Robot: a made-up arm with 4 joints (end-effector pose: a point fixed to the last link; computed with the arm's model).
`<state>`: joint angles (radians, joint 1 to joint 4).
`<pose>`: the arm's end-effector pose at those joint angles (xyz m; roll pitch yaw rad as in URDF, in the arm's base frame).
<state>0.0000 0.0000 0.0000 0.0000</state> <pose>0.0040 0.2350 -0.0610 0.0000 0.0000 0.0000</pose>
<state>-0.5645 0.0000 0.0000 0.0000</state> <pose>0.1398 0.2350 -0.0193 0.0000 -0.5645 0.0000</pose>
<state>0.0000 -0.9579 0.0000 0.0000</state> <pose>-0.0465 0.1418 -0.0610 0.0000 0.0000 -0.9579</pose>
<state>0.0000 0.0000 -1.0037 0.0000</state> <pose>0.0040 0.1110 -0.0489 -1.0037 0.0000 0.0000</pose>
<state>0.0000 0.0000 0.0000 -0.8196</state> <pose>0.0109 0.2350 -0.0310 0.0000 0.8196 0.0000</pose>
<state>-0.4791 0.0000 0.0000 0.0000</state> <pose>0.1211 0.2350 -0.0304 0.0000 -0.4791 0.0000</pose>
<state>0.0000 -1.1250 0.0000 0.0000</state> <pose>-0.0632 0.1324 -0.0610 0.0000 0.0000 -1.1250</pose>
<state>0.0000 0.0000 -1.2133 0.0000</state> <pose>0.0040 0.0904 -0.0314 -1.2133 0.0000 0.0000</pose>
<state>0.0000 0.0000 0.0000 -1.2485</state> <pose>0.0233 0.2350 -0.0202 0.0000 1.2485 0.0000</pose>
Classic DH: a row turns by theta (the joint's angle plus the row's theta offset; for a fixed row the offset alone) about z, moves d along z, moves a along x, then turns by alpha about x. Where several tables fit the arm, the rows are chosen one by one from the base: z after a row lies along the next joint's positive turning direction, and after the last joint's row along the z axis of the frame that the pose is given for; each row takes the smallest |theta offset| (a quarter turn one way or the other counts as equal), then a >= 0, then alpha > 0; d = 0 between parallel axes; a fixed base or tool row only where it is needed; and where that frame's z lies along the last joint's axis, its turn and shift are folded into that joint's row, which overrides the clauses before.
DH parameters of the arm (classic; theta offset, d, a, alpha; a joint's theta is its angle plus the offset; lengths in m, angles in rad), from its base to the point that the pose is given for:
base (fixed): 0 0.194 0 -1.5708
joint 1: 0 0.237 -0.111 1.5708
joint 2: -1.5708 -0.136 0.053 -1.5708
joint 3: 1.5708 0.153 0.112 1.5708
joint 4: -1.5708 -0.051 0.038 1.5708
tool (fixed): 3.1416 -0.007 0 0

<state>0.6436 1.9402 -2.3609 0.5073</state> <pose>-0.0310 0.4188 0.1237 -1.8330 -0.1048 2.3725</pose>
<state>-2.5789 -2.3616 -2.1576 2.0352</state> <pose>0.3720 0.2553 0.0769 1.5921 -1.0510 -2.6955</pose>
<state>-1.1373 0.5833 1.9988 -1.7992</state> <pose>0.0630 0.3161 0.1894 0.7185 0.4608 2.3849</pose>
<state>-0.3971 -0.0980 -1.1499 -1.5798</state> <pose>0.1052 0.1235 0.0074 -1.1386 0.4277 -1.4967</pose>
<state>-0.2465 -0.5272 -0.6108 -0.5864</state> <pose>0.0179 0.1202 -0.0537 -0.4985 0.3078 -0.8147</pose>
